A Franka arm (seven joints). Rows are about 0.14 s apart.
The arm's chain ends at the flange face. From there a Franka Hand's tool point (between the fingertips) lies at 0.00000 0.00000 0.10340 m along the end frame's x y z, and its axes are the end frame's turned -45 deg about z.
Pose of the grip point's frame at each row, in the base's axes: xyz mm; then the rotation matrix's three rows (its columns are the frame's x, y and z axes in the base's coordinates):
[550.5 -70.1 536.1], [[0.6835 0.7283 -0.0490], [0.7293 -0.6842 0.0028], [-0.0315 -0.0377 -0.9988]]
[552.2 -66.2 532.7], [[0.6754 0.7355 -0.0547], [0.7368 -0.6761 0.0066], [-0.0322 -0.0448 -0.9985]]
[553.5 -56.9 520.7], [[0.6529 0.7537 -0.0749], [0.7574 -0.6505 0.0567], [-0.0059 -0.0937 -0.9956]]
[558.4 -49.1 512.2], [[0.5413 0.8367 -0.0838], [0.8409 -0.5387 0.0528], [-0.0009 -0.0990 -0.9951]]
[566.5 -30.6 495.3], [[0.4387 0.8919 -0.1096], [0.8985 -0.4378 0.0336], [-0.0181 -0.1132 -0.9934]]
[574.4 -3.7 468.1], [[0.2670 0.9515 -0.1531], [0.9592 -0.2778 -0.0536], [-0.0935 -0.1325 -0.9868]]
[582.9 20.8 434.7], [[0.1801 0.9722 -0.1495], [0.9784 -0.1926 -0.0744], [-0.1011 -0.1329 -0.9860]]
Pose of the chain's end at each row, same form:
[555.6 -70.4 639.4], [[0.9983 0.0317 -0.0490], [0.0319 -0.9995 0.0028], [-0.0489 -0.0044 -0.9988]]
[557.9 -66.9 635.9], [[0.9977 0.0425 -0.0547], [0.0429 -0.9991 0.0066], [-0.0544 -0.0089 -0.9985]]
[561.2 -62.8 623.6], [[0.9946 0.0713 -0.0749], [0.0756 -0.9955 0.0567], [-0.0704 -0.0621 -0.9956]]
[567.1 -54.6 615.1], [[0.9744 0.2089 -0.0838], [0.2137 -0.9755 0.0528], [-0.0706 -0.0694 -0.9951]]
[577.8 -34.1 598.0], [[0.9409 0.3205 -0.1096], [0.3258 -0.9449 0.0336], [-0.0928 -0.0672 -0.9934]]
[590.2 1.8 570.1], [[0.8616 0.4840 -0.1531], [0.4818 -0.8747 -0.0536], [-0.1598 -0.0276 -0.9868]]
[598.4 28.5 536.7], [[0.8148 0.5601 -0.1495], [0.5556 -0.8280 -0.0744], [-0.1655 -0.0225 -0.9860]]

